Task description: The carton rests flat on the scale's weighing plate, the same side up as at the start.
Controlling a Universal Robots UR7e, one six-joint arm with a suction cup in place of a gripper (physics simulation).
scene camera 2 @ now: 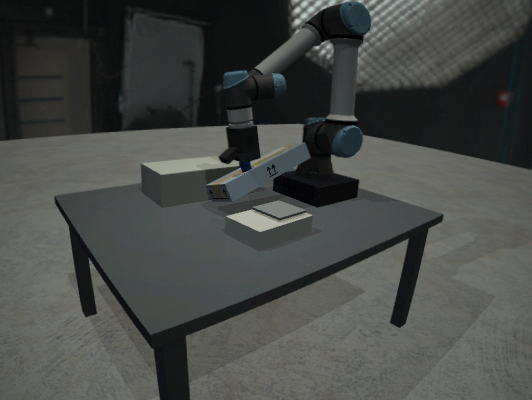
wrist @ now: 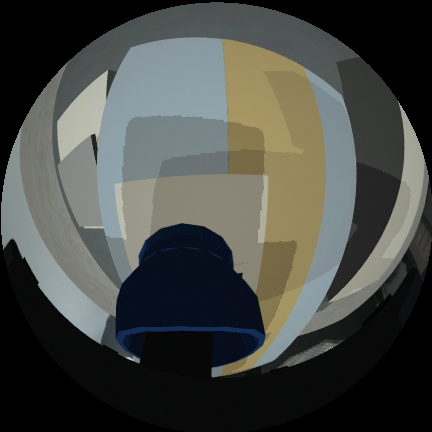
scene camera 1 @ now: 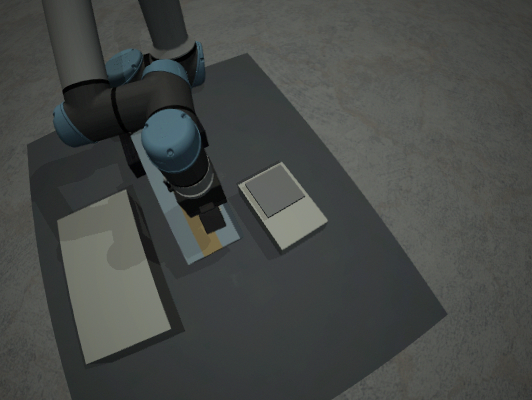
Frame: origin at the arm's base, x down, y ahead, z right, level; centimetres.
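Where they show: end effector, tool point: [scene camera 2: 246, 173] [wrist: 195, 251]; arm's base, origin of the base link: [scene camera 2: 314, 175].
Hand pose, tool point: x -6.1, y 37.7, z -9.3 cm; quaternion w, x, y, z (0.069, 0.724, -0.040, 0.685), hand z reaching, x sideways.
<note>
Things, the pixels of their centre, and the offset from my tool point. Level surfaces: height alone.
- light-blue carton, body centre: [wrist: 243, 307] [scene camera 1: 184, 184] [scene camera 2: 259, 171] dy -7.4, dx +0.7, dz +3.6 cm
- cream scale, body centre: [wrist: 88, 157] [scene camera 1: 281, 205] [scene camera 2: 269, 222] dy +2.6, dx +9.9, dz -17.6 cm
- large cream box, body centre: [wrist: 390, 187] [scene camera 1: 116, 275] [scene camera 2: 195, 178] dy +5.6, dx +7.6, dz +27.2 cm
- dark grey table, its level: dx +13.3 cm
The light-blue carton [scene camera 1: 190, 245] [scene camera 2: 270, 167] [wrist: 175, 80] with orange tape and a pale label on top hangs from my suction cup [scene camera 2: 245, 167] [wrist: 185, 235], above the table. It is tilted lengthwise: the end toward the robot base is high, the far end low. Its taped, labelled face is up and arrows show on its side. The cup is on its top face; in scene camera 1 the tool hides the cup. The cream scale [scene camera 1: 297, 227] [scene camera 2: 247, 220] [wrist: 85, 120] stands beside the carton, with its grey weighing plate [scene camera 1: 275, 190] [scene camera 2: 280, 209] [wrist: 82, 190] bare.
A large cream box [scene camera 1: 110, 280] [scene camera 2: 180, 185] stands on the carton's other side from the scale. The black robot base [scene camera 2: 320, 190] is near the carton's raised end. All stand on the dark grey table [scene camera 1: 300, 300] [scene camera 2: 200, 270].
</note>
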